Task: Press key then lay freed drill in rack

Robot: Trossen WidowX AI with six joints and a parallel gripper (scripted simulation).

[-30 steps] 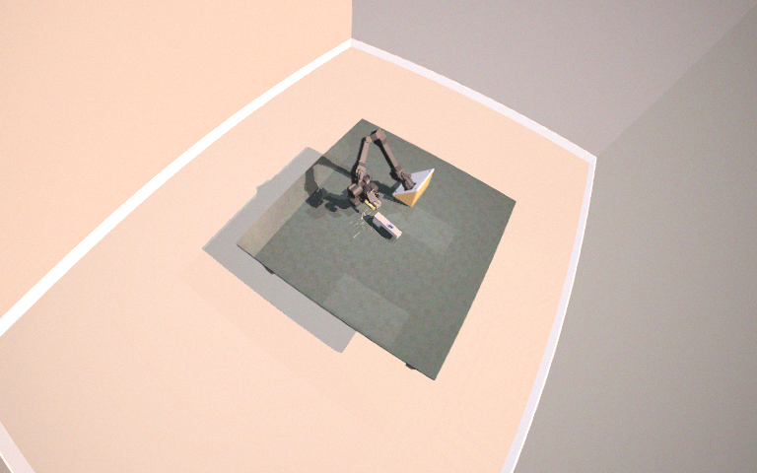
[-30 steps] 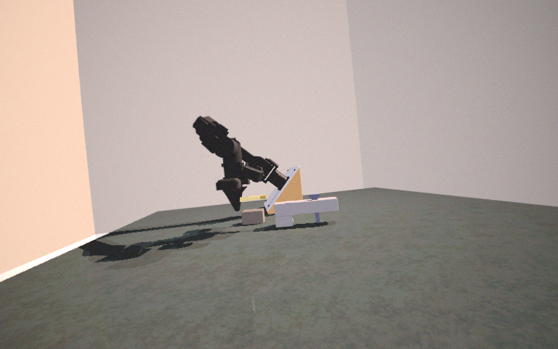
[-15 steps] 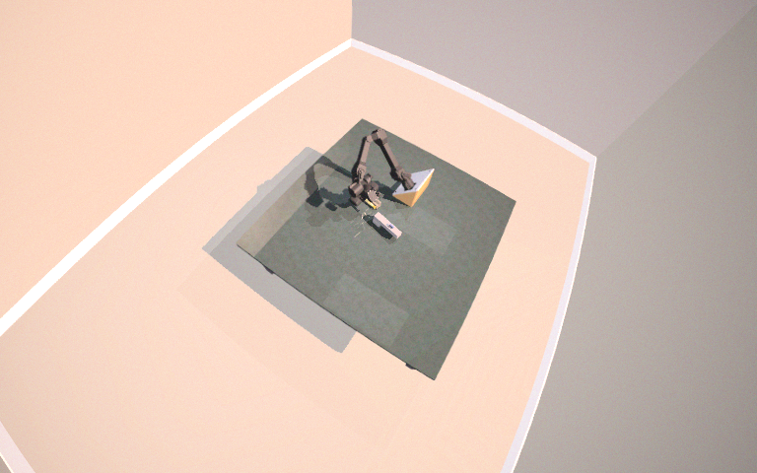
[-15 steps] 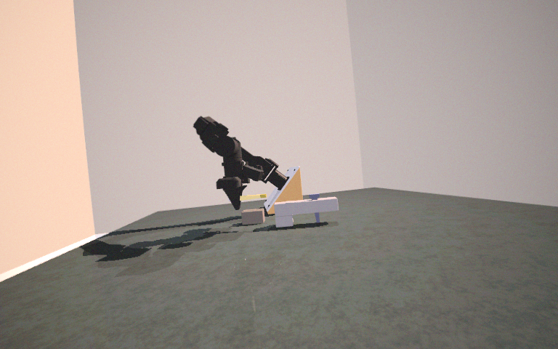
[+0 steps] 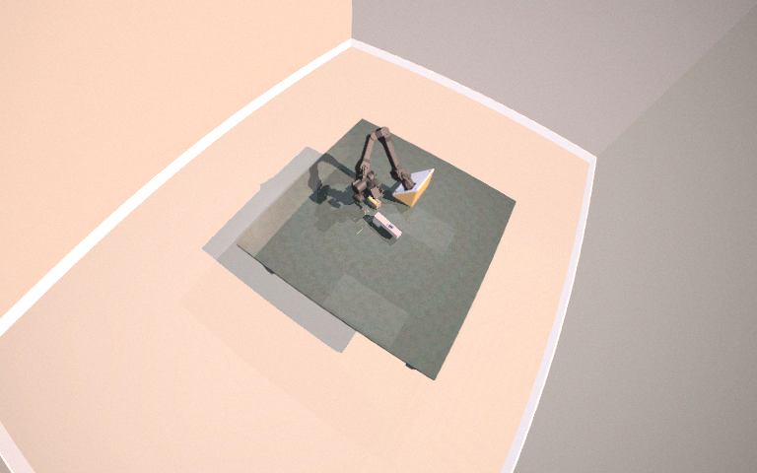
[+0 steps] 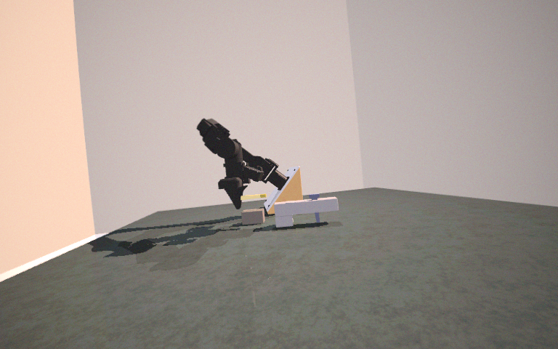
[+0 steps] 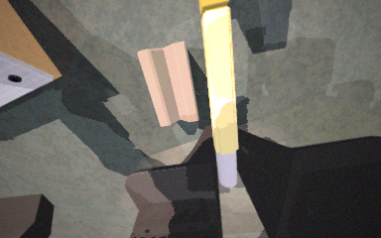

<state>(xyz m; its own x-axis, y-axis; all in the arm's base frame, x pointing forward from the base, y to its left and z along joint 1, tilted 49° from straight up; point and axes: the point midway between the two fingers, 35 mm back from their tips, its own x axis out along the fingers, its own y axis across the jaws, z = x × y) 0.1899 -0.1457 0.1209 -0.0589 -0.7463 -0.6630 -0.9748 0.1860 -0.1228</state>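
My gripper tip is now 1 cm short of the drill, 4 cm to the right of it and 3 cm below it. Round my gripper tip: key 9 cm ahead, 22 cm to the left; then rack 2 cm behind, 4 cm to the left, 4 cm below; then housing block 8 cm ahead, 19 cm to the left, 1 cm below.
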